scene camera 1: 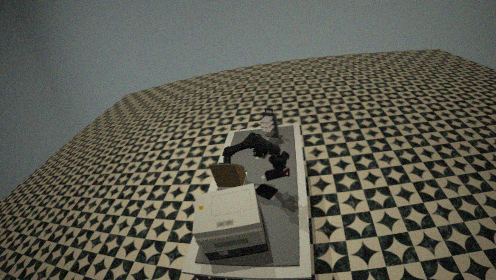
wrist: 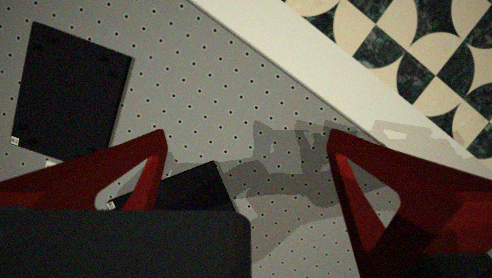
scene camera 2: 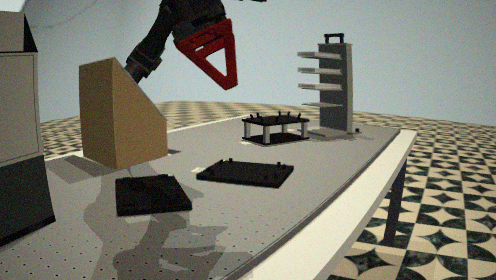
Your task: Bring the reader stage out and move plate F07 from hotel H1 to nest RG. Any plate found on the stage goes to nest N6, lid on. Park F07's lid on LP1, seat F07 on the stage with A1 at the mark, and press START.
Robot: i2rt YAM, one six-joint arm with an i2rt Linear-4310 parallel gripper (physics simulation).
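Frame: origin at the arm's base, x ahead, y left, z up, level; centimetres.
Seen in the pictures: gripper, between the fingertips: (scene camera 1: 285,172) (wrist: 247,138) (scene camera 2: 232,87); arm's base, origin of its link: (scene camera 1: 227,165) (scene camera 2: 120,89).
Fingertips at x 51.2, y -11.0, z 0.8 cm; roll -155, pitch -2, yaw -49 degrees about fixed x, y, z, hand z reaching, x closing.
Note:
Pixels of each thing's top centre, then the offset from my fingertips to it. "spot": a spot on its surface instead.
- pale reader box, centre of its top: (scene camera 1: 224,206) dz +13.0, dx -31.2, dy -45.6 cm
- black pad with corner pegs, a spot on its surface: (wrist: 72,95) (scene camera 2: 250,171) spot: dz -17.1, dx -12.4, dy +18.1 cm
- black pad, a spot on its surface: (wrist: 195,187) spot: dz -16.9, dx -12.0, dy -1.7 cm
My gripper (scene camera 1: 286,172) (scene camera 2: 229,88) (wrist: 247,138) is open and empty, high above the table near its long edge. The hotel rack (scene camera 2: 348,90) stands at the far end, with pale slabs on its shelves; which one is F07 cannot be told. The pale reader box (scene camera 1: 230,212) (scene camera 2: 17,105) stands at the near end; its stage does not show. A black pad with corner pegs (scene camera 2: 245,173) (wrist: 72,95) lies mid-table. Another black pad (scene camera 1: 266,191) (scene camera 2: 152,196) (wrist: 195,187) lies closer to the reader, partly hidden in the wrist view. Their nest labels are unreadable.
A brown slanted box (scene camera 1: 229,175) (scene camera 2: 122,117) stands beside the reader, near the arm base. A two-level black stand on pale posts (scene camera 2: 275,120) is between the pegged pad and the hotel. The white table edge (scene camera 2: 340,200) (wrist: 300,75) runs along one side.

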